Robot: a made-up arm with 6 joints. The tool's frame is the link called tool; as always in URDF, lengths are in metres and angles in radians. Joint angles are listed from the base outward.
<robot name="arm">
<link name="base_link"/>
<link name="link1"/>
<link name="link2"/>
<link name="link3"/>
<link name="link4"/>
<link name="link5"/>
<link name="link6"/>
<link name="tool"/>
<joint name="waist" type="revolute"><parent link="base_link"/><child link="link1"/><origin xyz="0.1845 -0.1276 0.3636" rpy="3.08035 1.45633 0"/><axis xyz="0 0 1"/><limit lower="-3.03" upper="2.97"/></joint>
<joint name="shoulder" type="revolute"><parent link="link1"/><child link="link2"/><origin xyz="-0.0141 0.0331 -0.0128" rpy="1.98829 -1.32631 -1.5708"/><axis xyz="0 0 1"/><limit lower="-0.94" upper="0.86"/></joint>
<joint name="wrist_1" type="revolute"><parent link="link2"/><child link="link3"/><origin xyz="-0.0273 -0.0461 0.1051" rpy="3.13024 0.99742 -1.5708"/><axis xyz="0 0 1"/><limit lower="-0.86" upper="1.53"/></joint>
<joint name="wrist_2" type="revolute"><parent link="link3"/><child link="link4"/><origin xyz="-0.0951 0.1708 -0.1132" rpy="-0.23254 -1.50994 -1.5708"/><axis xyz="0 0 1"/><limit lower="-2.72" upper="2.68"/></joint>
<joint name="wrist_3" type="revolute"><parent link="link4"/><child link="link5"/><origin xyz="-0.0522 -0.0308 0.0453" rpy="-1.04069 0.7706 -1.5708"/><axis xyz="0 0 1"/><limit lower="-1.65" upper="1.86"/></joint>
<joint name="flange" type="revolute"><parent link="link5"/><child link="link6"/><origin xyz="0.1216 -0.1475 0.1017" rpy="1.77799 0.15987 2.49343"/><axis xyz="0 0 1"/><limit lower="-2.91" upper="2.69"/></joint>
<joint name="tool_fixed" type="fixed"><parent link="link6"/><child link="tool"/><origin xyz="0.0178 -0.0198 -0.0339" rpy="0.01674 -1.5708 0"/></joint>
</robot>
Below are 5 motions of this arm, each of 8 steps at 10 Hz.
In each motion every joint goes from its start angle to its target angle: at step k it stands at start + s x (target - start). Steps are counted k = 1, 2, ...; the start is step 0. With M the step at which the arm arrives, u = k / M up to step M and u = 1 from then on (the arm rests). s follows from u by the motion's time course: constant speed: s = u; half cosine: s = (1 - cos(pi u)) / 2; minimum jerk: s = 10 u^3 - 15 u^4 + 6 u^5.
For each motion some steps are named. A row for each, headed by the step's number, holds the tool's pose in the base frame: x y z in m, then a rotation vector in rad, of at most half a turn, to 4 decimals.
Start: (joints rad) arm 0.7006 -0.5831 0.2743 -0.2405 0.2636 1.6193
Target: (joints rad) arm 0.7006 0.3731 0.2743 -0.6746 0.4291 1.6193
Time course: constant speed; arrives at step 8
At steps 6, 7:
6: 0.4231 0.3390 0.6123 -0.7276 2.9652 0.4510
7: 0.4166 0.3564 0.5768 0.7964 -2.9371 -0.4159

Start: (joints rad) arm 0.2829 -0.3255 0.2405 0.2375 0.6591 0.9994
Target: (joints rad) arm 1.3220 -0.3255 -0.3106 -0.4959 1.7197 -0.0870
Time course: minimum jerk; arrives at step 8
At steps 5, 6, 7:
5: 0.3597 0.2179 0.5649 1.4399 -1.4045 -1.7061
6: 0.3721 0.2177 0.4944 1.1350 -1.2874 -1.5860
7: 0.3773 0.2111 0.4628 0.9634 -1.2254 -1.5446

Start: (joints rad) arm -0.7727 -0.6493 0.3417 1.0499 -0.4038 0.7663
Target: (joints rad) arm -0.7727 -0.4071 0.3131 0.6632 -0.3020 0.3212
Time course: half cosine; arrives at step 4
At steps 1, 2, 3, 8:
1: 0.3457 -0.5770 0.5715 -0.2199 -1.0883 2.3361
2: 0.3745 -0.5663 0.6030 -0.1950 -1.1746 2.3709
3: 0.4033 -0.5504 0.6358 -0.1737 -1.2573 2.4062
8: 0.4150 -0.5421 0.6498 -0.1659 -1.2910 2.4212

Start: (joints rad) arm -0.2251 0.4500 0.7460 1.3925 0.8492 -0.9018
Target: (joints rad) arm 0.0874 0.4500 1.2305 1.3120 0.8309 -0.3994
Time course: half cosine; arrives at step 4
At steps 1, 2, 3, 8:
1: 0.2404 -0.2576 0.6114 1.4208 2.3887 -0.1845
2: 0.2027 -0.2361 0.6296 1.5174 2.1963 -0.3939
3: 0.1640 -0.2107 0.6387 1.6176 1.9888 -0.5603
8: 0.1480 -0.1995 0.6396 1.6597 1.9003 -0.6162

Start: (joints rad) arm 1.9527 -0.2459 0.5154 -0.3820 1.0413 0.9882
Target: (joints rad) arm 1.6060 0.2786 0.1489 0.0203 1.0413 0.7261
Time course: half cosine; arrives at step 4
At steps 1, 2, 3, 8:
1: 0.2949 0.2814 0.1187 1.3915 -2.1934 0.2522
2: 0.3279 0.3026 0.2023 1.2782 -2.1952 -0.3840
3: 0.3691 0.2944 0.2722 1.1221 -2.0858 -0.9839
8: 0.3866 0.2838 0.2946 1.0447 -2.0121 -1.2165

